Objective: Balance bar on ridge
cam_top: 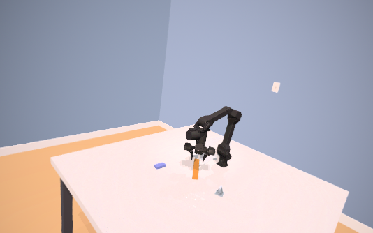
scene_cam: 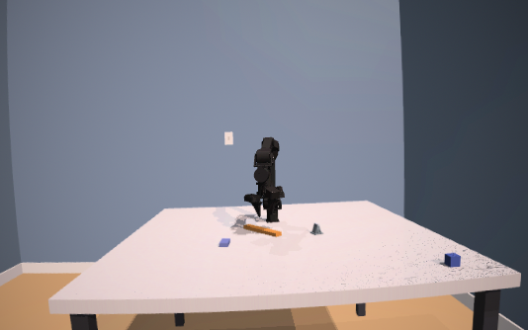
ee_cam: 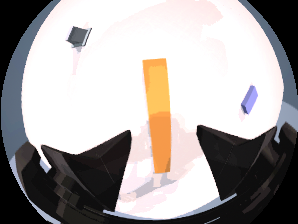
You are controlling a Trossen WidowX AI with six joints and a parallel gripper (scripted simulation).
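Right now my gripper tip is 2 cm past the orange bar, 2 cm to the left of it and 7 cm above it. From my gripper tip the other things lie so: blue cube: 51 cm ahead, 55 cm to the left, 6 cm below; flat blue block: 15 cm ahead, 17 cm to the right, 7 cm below.
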